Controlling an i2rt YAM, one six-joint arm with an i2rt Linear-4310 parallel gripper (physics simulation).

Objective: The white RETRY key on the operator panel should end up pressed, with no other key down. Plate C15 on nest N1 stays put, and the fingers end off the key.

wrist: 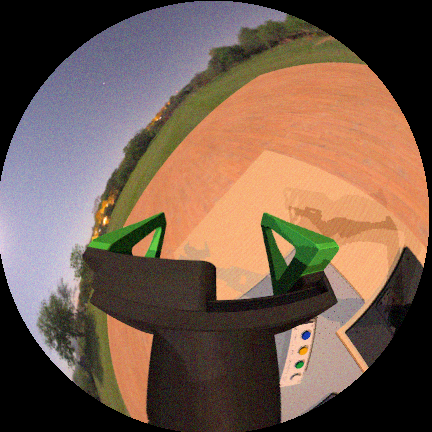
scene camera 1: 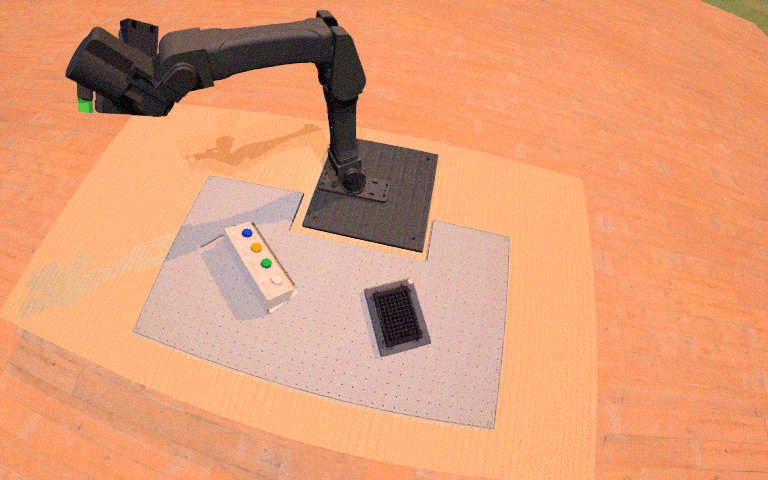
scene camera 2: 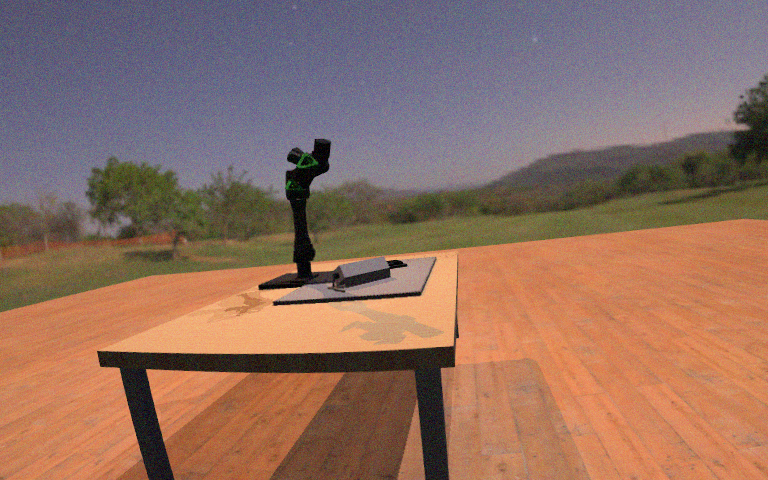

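Where they show: gripper, fingertip midpoint: (wrist: pixel 213 217) (scene camera 2: pixel 291 178); arm's base, origin of the base link: (scene camera 1: pixel 354 186) (scene camera 2: pixel 305 279).
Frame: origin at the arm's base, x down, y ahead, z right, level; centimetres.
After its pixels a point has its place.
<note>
The operator panel (scene camera 1: pixel 270 285) @(y 34.5, x -6.8, z 10.2 cm) (scene camera 2: pixel 362 272) @(y 31.5, x -3.8, z 21.2 cm) is a pale box on the perforated board. Its white key (scene camera 1: pixel 276 280) @(y 33.0, x -6.7, z 9.2 cm) (wrist: pixel 296 377) @(y 32.3, x -6.4, z 9.1 cm) sits at the end of the row, beside the green key (scene camera 1: pixel 266 263) @(y 29.7, x -6.6, z 13.0 cm) (wrist: pixel 299 365) @(y 29.5, x -6.5, z 13.1 cm). The orange key (scene camera 1: pixel 256 247) @(y 26.5, x -6.6, z 17.0 cm) (wrist: pixel 303 351) @(y 26.4, x -6.4, z 16.9 cm) and the blue key (scene camera 1: pixel 246 232) @(y 23.5, x -6.6, z 21.1 cm) (wrist: pixel 306 335) @(y 23.2, x -6.5, z 21.0 cm) follow. Whether any key is down is too small to tell. A dark plate (scene camera 1: pixel 397 314) @(y 33.1, x -2.1, z -19.0 cm) lies on its grey nest (scene camera 1: pixel 380 343) @(y 40.3, x -0.8, z -16.6 cm); no label is readable. My gripper (wrist: pixel 213 217) @(y 15.5, x -40.1, z 40.8 cm) is open and empty, high up and well away from the panel; in scene camera 1 its fingers are mostly hidden.
The perforated board (scene camera 1: pixel 328 367) @(y 48.3, x 0.4, z -6.4 cm) (scene camera 2: pixel 407 285) @(y 49.5, x 0.4, z 33.2 cm) lies on the wooden table (scene camera 1: pixel 543 339) @(y 31.5, x 1.7, z -57.9 cm) (scene camera 2: pixel 226 339) @(y 10.4, x 1.7, z 86.6 cm). The arm's black base plate (scene camera 1: pixel 396 209) @(y 4.6, x 0.1, z -13.2 cm) (scene camera 2: pixel 271 283) @(y -12.9, x -0.3, z 7.9 cm) stands at the board's notch, between panel and nest. A thin dark rod (scene camera 1: pixel 212 241) @(y 25.8, x 0.3, z 33.8 cm) lies beside the panel's blue-key end.
</note>
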